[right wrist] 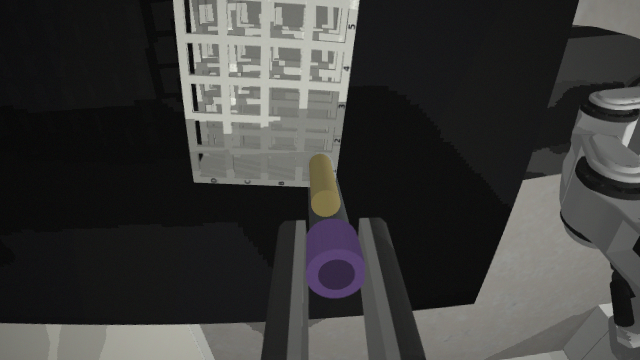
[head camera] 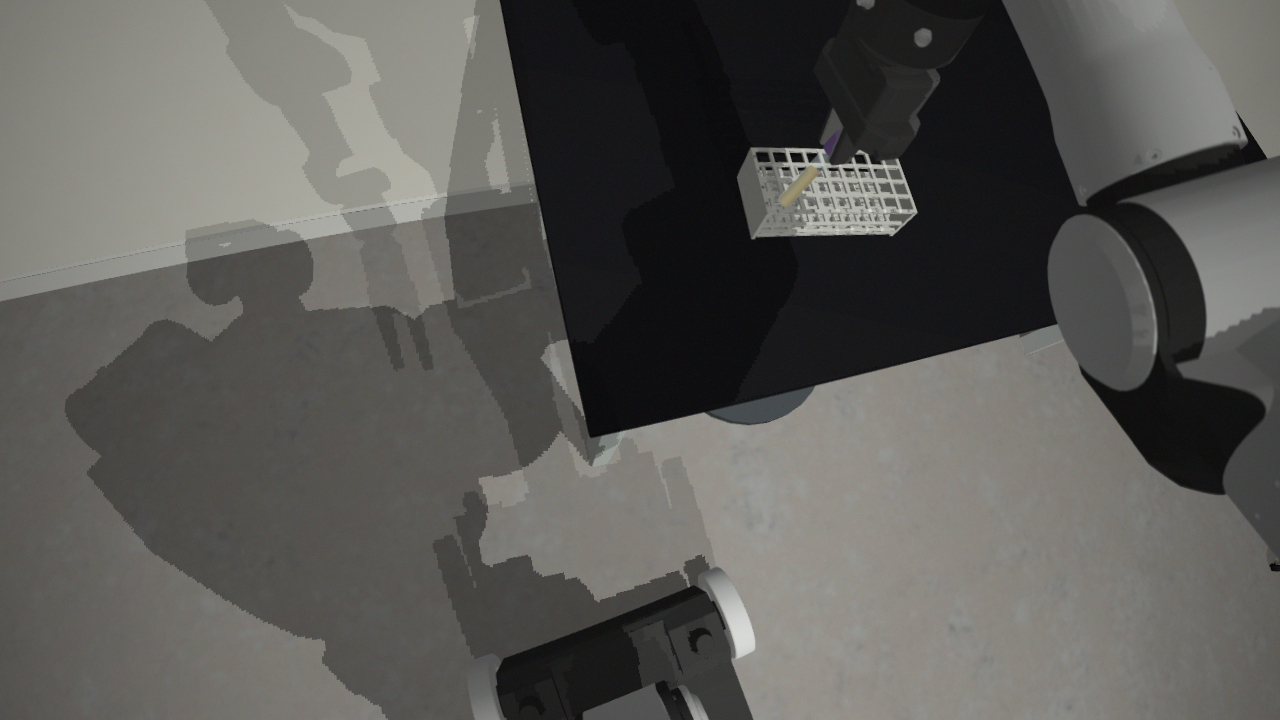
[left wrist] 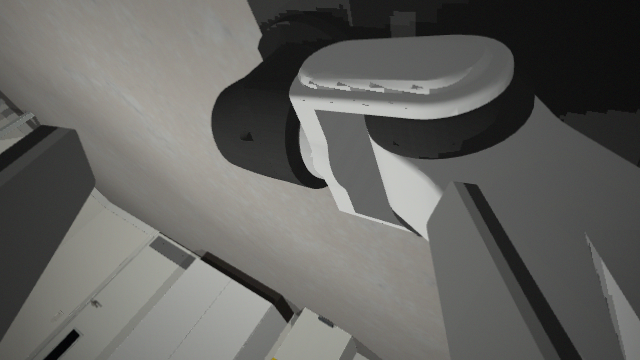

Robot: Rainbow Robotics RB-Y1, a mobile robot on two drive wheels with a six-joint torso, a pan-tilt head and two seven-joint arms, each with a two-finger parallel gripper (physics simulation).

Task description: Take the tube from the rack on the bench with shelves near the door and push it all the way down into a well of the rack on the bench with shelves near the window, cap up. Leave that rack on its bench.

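Where they show: left gripper, fingertip midpoint: [left wrist: 270, 181]; right gripper, fingertip midpoint: [right wrist: 332, 237] [head camera: 832, 151]; robot's base, link origin: [head camera: 610, 647].
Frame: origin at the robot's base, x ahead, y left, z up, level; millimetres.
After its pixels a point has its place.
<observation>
A white lattice rack [head camera: 754, 201] @(y -327, x 577, z 795 mm) [right wrist: 345, 87] @(y -386, x 532, z 819 mm) stands on a black bench top [head camera: 680, 376] @(y -175, x 416, z 762 mm) [right wrist: 425, 240] @(y -198, x 461, z 762 mm). My right gripper [head camera: 834, 154] @(y -362, x 551, z 908 mm) [right wrist: 332, 237] @(y -362, x 551, z 908 mm) is shut on the tube at its purple cap [head camera: 830, 143] @(y -354, x 552, z 921 mm) [right wrist: 336, 240] @(y -373, x 549, z 921 mm). The cap end is up. The tube's yellow lower part [head camera: 799, 186] @(y -344, x 547, z 860 mm) [right wrist: 324, 182] @(y -361, x 551, z 871 mm) overlaps the rack's corner well at row 1, column A, in the right wrist view. In the head view it lies across the rack's front left corner; its end looks above the grid, but its exact height is unclear. My left gripper [left wrist: 270, 181] @(y 191, x -181, z 504 mm) is open and empty, away from the bench.
My right arm [head camera: 1136, 98] @(y -304, x 391, z 1160 mm) spans the right side of the head view. A grey round object [head camera: 760, 409] @(y -554, x 406, z 30 mm) shows below the bench's near edge. A pale wall [head camera: 107, 134] @(y 670, x 1308, z 482 mm) stands at the left. White cabinets [left wrist: 220, 300] @(y -2015, x -2245, z 290 mm) show low in the left wrist view.
</observation>
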